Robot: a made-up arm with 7 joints.
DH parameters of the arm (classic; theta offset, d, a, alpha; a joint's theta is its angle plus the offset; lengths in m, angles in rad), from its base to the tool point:
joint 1: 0 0.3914 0 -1.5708
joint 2: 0 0 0 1.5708
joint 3: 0 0.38 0.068 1.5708
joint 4: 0 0 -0.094 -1.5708
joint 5: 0 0.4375 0 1.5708
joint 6: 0 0 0.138 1.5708
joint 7: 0 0 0 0
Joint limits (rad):
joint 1: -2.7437..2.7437
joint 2: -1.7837..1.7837
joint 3: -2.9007..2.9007
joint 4: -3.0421..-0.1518
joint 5: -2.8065..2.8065
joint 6: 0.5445..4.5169
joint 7: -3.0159..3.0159
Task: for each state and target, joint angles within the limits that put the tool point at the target. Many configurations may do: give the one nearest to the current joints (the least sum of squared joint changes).
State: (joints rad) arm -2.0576 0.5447 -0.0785 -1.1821 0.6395 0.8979 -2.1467
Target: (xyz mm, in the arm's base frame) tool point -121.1 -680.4 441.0
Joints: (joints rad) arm -1.8925 0.4734 0.0677 -1.6264 0.5960 0.6771 -2.1467
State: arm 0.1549 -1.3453 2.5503 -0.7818 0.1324 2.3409 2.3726
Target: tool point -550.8 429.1 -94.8
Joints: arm -0.1124 -1.6061 2.5012 -1.4787 0.1627 2.2851 2.3726
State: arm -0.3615 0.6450 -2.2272 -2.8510 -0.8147 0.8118 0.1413
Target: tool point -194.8 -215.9 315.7
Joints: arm -0.0852 0.3973 -1.8921 -2.8507 -0.7480 0.9736 0.1413
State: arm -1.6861 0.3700 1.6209 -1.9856 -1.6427 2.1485 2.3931
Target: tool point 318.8 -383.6 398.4
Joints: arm -2.2629 0.2725 1.2172 -2.4012 -1.7677 2.2837 2.3931
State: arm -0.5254 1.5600 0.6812 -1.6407 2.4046 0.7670 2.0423
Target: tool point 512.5 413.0 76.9
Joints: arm -0.2819 1.5429 0.9153 -1.8891 2.3450 0.7656 2.0423
